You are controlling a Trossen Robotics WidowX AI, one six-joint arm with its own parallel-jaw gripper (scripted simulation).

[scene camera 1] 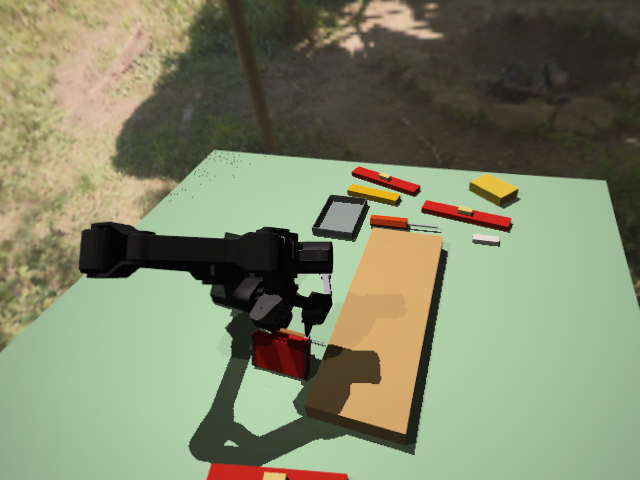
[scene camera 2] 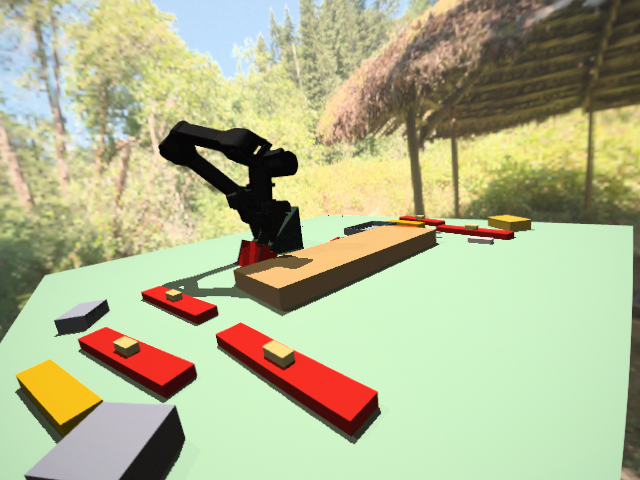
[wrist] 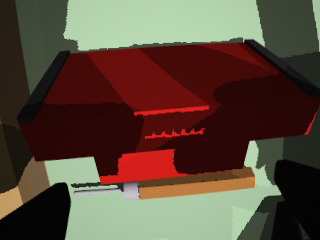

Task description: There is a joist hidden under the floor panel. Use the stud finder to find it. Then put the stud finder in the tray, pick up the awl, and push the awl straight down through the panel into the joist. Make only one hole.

Labels:
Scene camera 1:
my gripper
red stud finder
tray
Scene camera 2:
my gripper
grey block
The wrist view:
my gripper
red stud finder
awl

